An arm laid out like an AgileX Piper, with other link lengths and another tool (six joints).
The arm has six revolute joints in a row. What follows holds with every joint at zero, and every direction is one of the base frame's.
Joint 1 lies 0.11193 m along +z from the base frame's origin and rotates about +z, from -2.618 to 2.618 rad.
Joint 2 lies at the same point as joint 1 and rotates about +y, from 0 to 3.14 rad.
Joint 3 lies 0.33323 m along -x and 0.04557 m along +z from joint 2 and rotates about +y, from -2.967 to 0 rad.
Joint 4 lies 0.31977 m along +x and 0.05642 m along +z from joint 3 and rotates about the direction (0.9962, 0, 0.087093), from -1.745 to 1.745 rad.
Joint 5 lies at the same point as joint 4 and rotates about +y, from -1.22 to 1.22 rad.
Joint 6 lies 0.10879 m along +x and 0.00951 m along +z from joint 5 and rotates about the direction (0.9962, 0, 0.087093), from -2.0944 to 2.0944 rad.
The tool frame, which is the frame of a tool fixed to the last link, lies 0.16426 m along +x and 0.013 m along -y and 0.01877 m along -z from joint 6; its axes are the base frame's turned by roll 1.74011, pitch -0.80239 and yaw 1.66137 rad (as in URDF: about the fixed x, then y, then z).
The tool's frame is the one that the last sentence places.
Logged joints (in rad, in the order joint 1, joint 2, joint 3, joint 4, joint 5, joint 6), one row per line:
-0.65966, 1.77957, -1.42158, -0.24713, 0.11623, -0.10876
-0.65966, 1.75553, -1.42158, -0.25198, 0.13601, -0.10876
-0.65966, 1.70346, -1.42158, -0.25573, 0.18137, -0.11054
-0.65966, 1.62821, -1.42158, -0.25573, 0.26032, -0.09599
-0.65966, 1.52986, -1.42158, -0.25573, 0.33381, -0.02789
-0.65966, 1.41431, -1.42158, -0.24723, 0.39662, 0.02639
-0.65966, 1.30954, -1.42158, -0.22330, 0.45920, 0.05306
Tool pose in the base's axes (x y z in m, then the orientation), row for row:
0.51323, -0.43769, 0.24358, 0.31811, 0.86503, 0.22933, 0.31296
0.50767, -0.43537, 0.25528, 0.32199, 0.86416, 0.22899, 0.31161
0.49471, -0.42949, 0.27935, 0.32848, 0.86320, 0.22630, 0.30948
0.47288, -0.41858, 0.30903, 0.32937, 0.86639, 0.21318, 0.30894
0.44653, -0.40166, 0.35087, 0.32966, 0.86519, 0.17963, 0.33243
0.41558, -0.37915, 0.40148, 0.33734, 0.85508, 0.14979, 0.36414
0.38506, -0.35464, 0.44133, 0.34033, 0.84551, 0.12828, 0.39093
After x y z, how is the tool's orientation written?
As a quaternion, w x y z.
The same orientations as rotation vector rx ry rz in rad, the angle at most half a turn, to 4 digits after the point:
2.2757, 0.6033, 0.8233
2.2691, 0.6013, 0.8182
2.2594, 0.5923, 0.8100
2.2667, 0.5577, 0.8083
2.2633, 0.4699, 0.8696
2.2285, 0.3904, 0.9490
2.2004, 0.3338, 1.0174

